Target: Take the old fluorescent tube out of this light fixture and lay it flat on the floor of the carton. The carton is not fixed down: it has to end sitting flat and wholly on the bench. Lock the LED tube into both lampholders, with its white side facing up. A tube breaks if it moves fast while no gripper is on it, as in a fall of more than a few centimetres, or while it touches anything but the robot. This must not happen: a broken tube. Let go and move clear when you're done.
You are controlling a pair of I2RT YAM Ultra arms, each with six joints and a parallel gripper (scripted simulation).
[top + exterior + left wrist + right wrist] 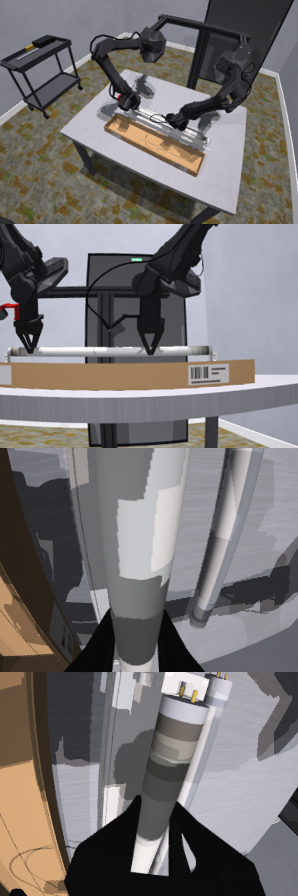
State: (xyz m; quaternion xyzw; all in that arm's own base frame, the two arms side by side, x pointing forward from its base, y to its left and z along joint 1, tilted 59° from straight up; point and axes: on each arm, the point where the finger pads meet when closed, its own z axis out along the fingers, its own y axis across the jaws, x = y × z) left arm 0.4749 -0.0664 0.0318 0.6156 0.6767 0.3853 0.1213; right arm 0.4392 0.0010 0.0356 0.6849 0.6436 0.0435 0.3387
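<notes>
The old fluorescent tube is 120 mm to the right of my left hand and 10 mm behind it. The rest, counted from my left hand: light fixture: 120 mm to the right, 30 mm below, 10 mm behind; carton: 150 mm ahead, 130 mm to the right, 60 mm below; LED tube: 140 mm to the right, 110 mm behind, 80 mm below.
</notes>
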